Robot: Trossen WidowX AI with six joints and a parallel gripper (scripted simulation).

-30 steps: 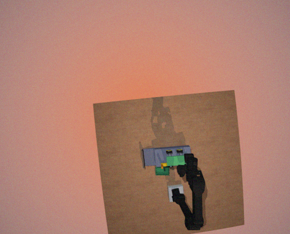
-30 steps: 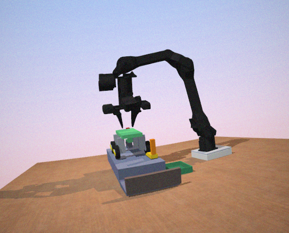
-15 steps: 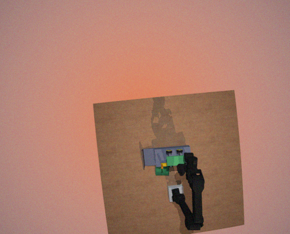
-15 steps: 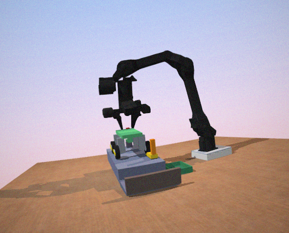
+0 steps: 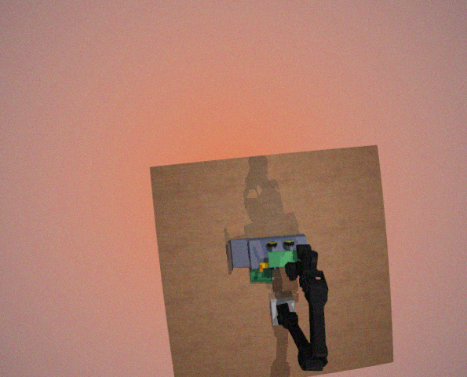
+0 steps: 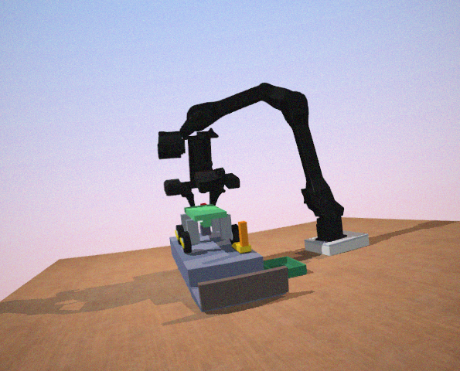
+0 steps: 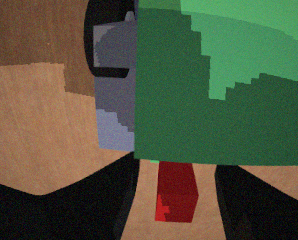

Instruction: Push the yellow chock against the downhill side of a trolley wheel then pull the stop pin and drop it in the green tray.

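Now: the yellow chock 18 cm to the left of my gripper tip, 5 cm below it and 2 cm behind it. Round my gripper tip: grey ramp: 10 cm to the left, 9 cm below, 3 cm ahead; trolley: 9 cm to the left, 3 cm ahead, 2 cm below; stop pin: 1 cm below.
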